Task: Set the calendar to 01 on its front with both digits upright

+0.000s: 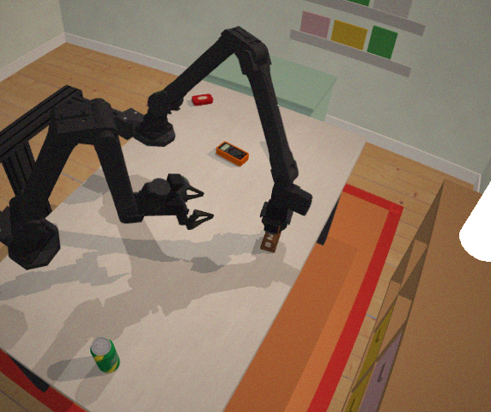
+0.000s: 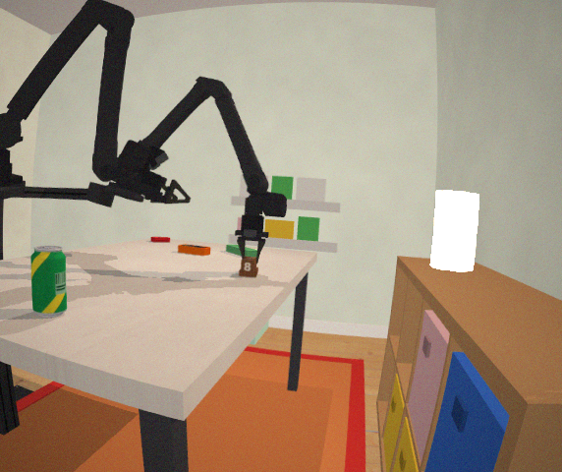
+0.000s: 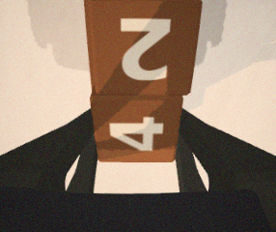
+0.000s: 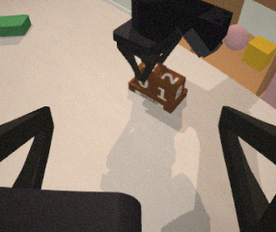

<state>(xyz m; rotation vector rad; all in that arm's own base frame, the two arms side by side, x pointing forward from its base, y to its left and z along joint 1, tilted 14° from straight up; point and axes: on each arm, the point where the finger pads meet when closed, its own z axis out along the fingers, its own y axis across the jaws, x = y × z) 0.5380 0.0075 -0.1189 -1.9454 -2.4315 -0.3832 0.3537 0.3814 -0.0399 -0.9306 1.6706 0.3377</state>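
Right now my left hand is 2 cm to the left of the brown tray and 3 cm above it. The rest, counted from my left hand: red item: 66 cm behind, 58 cm to the left, 2 cm below; brown number cube: 1 cm ahead, 4 cm to the right, 1 cm below; orange multimeter: 33 cm behind, 30 cm to the left, 2 cm below.
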